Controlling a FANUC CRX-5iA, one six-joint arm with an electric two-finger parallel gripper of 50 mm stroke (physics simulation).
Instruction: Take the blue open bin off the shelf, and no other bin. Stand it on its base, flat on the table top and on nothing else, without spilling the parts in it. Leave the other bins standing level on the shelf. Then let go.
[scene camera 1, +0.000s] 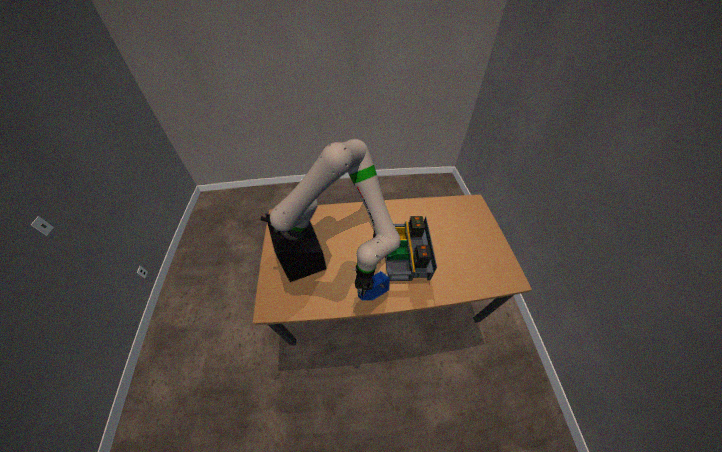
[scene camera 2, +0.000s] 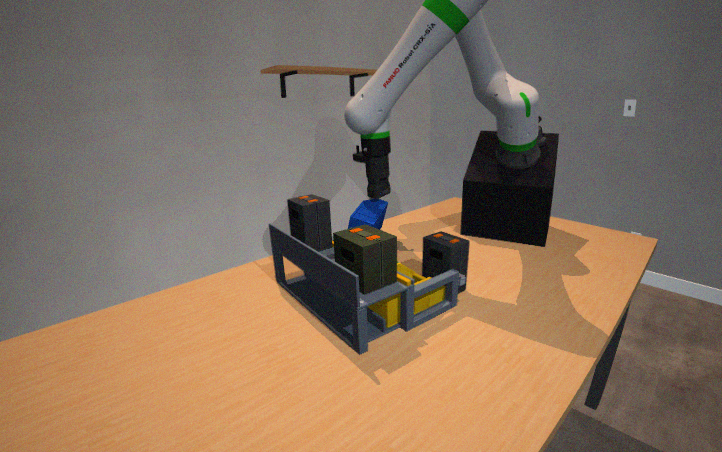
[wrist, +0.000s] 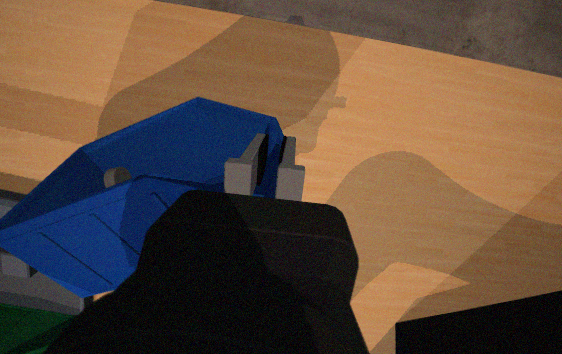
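Seen in the pictures: gripper, fingertip midpoint: (scene camera 1: 361, 294) (wrist: 274, 151); arm's base, origin of the base link: (scene camera 1: 291, 230) (scene camera 2: 517, 154).
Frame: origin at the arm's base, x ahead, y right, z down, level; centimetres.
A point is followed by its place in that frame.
Observation:
The blue bin (scene camera 1: 380, 288) {x 50.4, y 23.6, z 25.3 cm} (scene camera 2: 367, 214) {x 48.8, y 21.3, z 16.0 cm} (wrist: 175, 135) {x 47.0, y 28.1, z 24.0 cm} is off the shelf and hangs tilted over the table top (scene camera 1: 474, 266) {x 113.6, y 9.7, z 27.0 cm} (scene camera 2: 159, 373) {x 114.8, y -3.0, z 27.0 cm} (wrist: 425, 110) {x 25.2, y 35.3, z 27.0 cm}, near its edge in scene view 1. My gripper (scene camera 1: 362, 292) {x 39.1, y 29.9, z 18.7 cm} (wrist: 274, 151) {x 39.1, y 29.9, z 18.7 cm} is shut on one wall of the bin, with a finger on each side of that wall. A round grey part (wrist: 117, 177) {x 51.3, y 23.5, z 23.6 cm} shows inside the bin. The bin's underside is hidden, and its exact height cannot be told. The grey shelf (scene camera 1: 432, 253) {x 81.4, y 7.9, z 12.5 cm} (scene camera 2: 314, 255) {x 82.0, y -5.6, z 11.7 cm} (wrist: 50, 295) {x 59.4, y 6.0, z 26.4 cm} stands beside it, with a green bin (scene camera 1: 396, 252) {x 62.4, y -2.0, z 26.2 cm} (wrist: 30, 325) {x 60.1, y 3.6, z 24.3 cm} and yellow bins (scene camera 2: 430, 299) {x 60.9, y -17.1, z 24.4 cm} in it.
Two dark boxes (scene camera 1: 416, 226) {x 73.1, y -8.5, z 7.2 cm} (scene camera 1: 422, 255) {x 72.6, y 13.9, z 4.7 cm} (scene camera 2: 310, 221) {x 76.0, y 6.7, z 8.9 cm} (scene camera 2: 364, 258) {x 78.3, y -17.0, z 9.6 cm} with orange marks stand high on the shelf. A third box (scene camera 2: 446, 255) {x 54.4, y -15.4, z 16.4 cm} stands at its side. The black robot pedestal (scene camera 1: 298, 255) {x 5.4, y 14.7, z 2.5 cm} (scene camera 2: 506, 210) {x 11.8, y -4.2, z 16.5 cm} is on the table. A wooden board (scene camera 2: 319, 69) is on the wall.

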